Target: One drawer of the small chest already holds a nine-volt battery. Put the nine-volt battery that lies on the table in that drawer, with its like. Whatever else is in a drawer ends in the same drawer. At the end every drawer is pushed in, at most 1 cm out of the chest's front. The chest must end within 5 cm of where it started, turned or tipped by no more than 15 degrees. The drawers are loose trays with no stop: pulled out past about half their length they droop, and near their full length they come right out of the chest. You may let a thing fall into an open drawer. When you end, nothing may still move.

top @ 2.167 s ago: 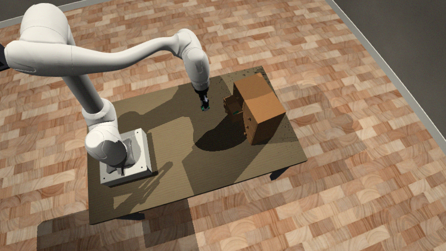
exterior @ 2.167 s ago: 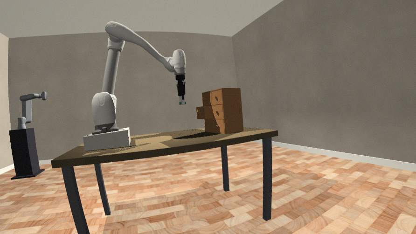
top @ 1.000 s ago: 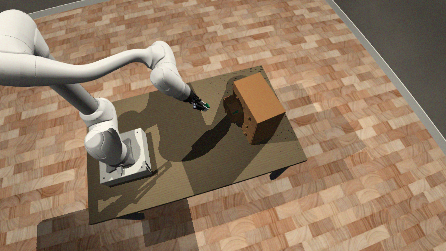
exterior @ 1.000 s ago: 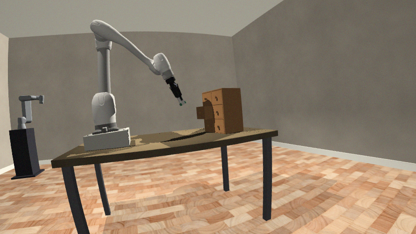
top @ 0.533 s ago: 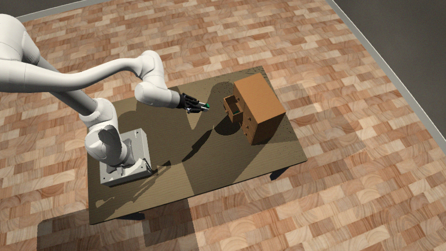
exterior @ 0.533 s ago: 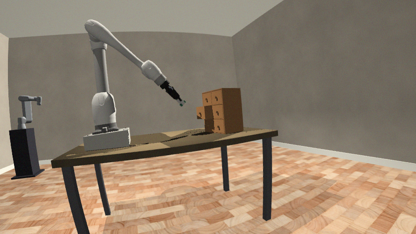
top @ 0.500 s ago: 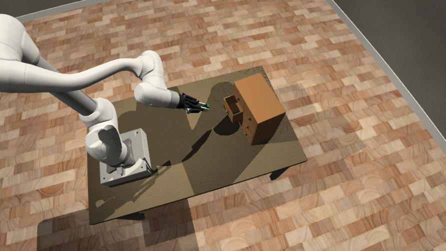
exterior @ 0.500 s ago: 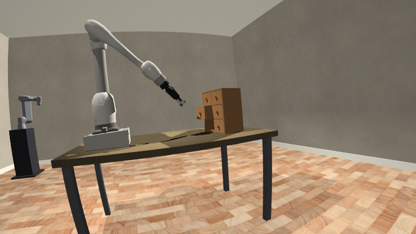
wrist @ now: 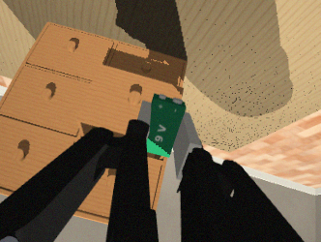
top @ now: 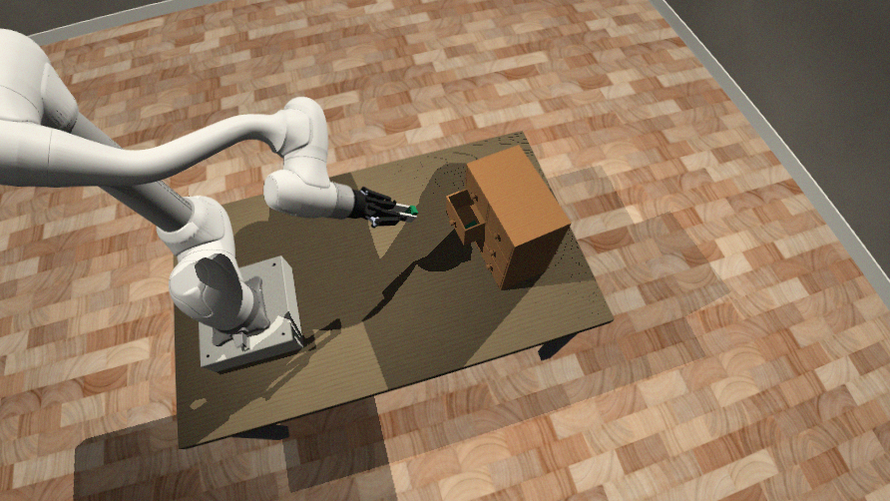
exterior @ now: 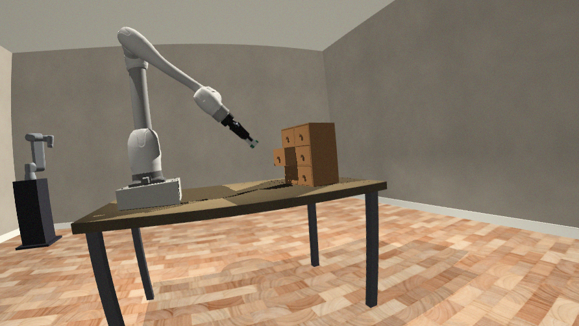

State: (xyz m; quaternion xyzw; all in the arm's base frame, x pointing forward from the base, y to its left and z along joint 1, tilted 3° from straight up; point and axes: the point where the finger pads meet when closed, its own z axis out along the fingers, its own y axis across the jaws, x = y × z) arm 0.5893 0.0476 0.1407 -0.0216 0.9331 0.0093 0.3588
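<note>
My gripper is now 2 cm above the green nine-volt battery and 1 cm short of it.
</note>
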